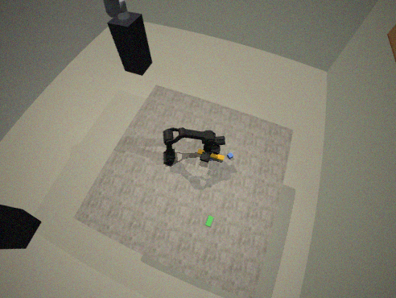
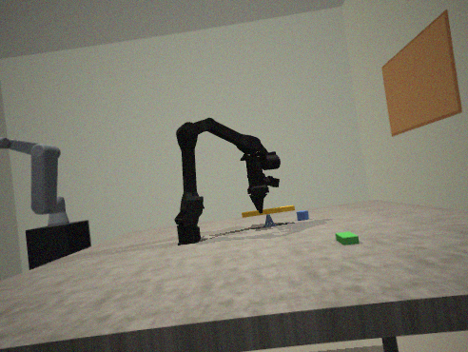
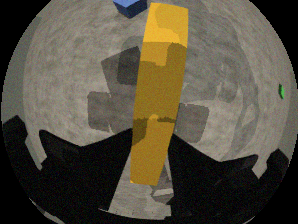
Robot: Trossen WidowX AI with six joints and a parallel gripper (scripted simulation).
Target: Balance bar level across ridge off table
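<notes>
The yellow bar lies 3 cm ahead of my gripper tip. Round my gripper tip: green block 18 cm ahead, 43 cm to the right, 4 cm below; blue cube 16 cm ahead, 7 cm to the left, 4 cm below.
</notes>
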